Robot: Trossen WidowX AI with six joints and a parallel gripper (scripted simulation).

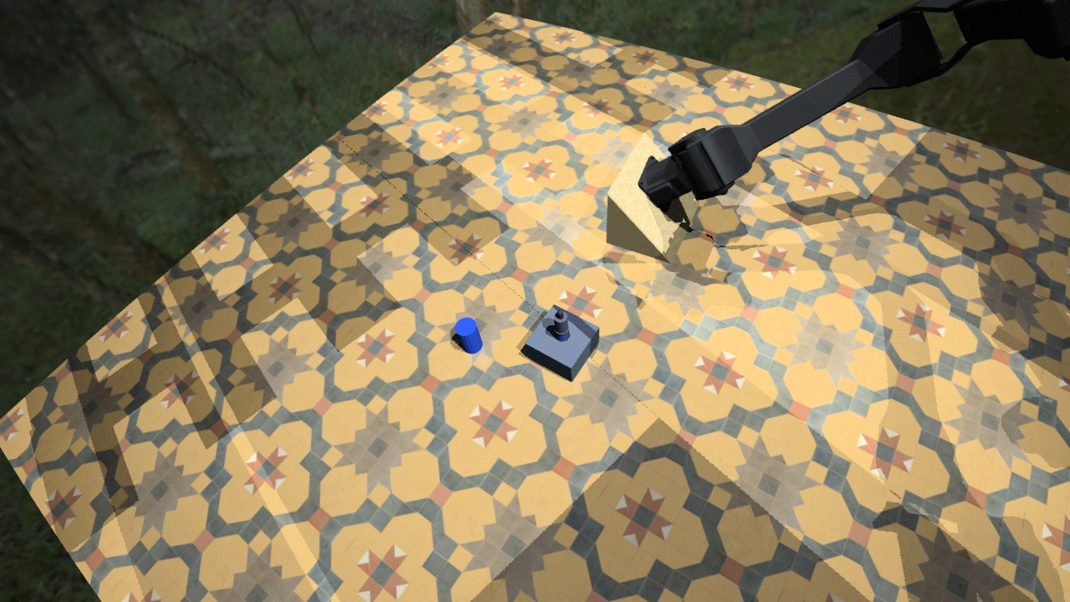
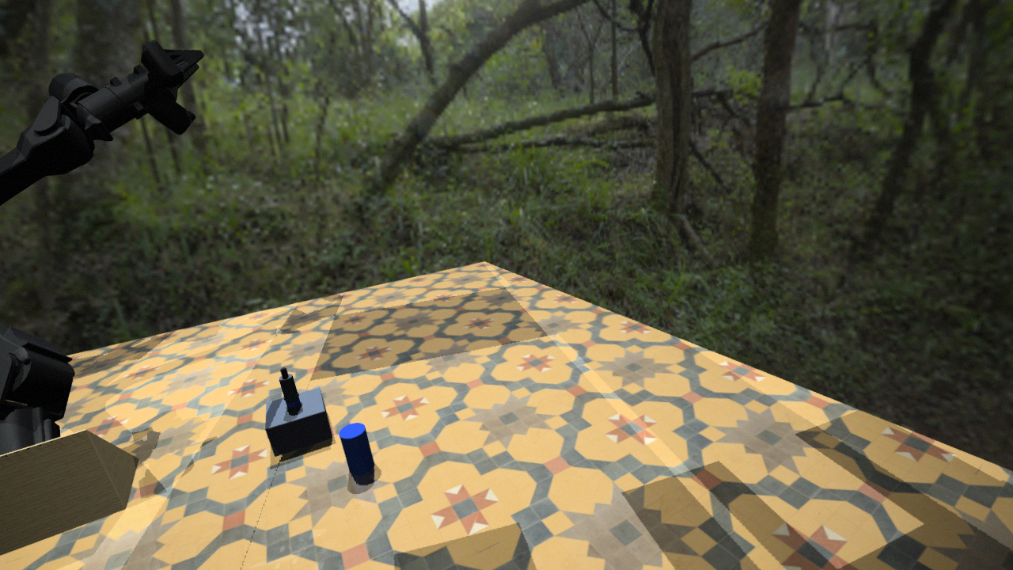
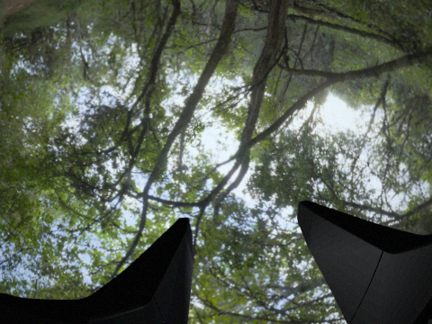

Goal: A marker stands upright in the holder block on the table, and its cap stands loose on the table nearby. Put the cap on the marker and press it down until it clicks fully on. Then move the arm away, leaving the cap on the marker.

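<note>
My gripper tip is now 10 mm short of the blue marker cap, 520 mm to the left of it and 510 mm above it. Round my gripper tip: grey-blue holder block: 20 mm behind, 400 mm to the right, 520 mm below.
</note>
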